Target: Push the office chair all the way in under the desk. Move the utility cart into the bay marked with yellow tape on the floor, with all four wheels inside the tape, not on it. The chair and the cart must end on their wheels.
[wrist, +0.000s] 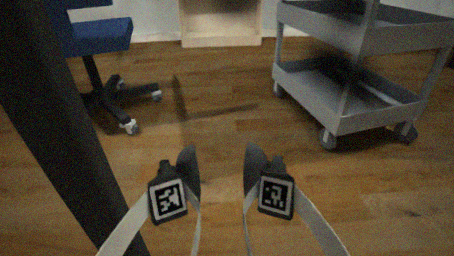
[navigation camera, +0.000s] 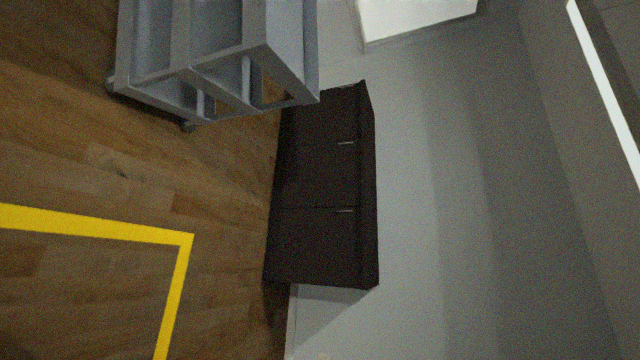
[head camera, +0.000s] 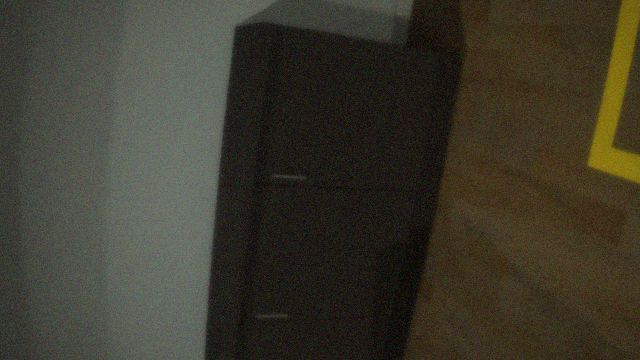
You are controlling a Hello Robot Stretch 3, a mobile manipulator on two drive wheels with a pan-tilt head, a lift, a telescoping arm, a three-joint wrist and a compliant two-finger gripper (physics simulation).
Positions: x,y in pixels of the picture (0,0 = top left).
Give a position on a dark cabinet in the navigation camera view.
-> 322,230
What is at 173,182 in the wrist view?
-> The gripper.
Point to a dark cabinet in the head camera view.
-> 333,147
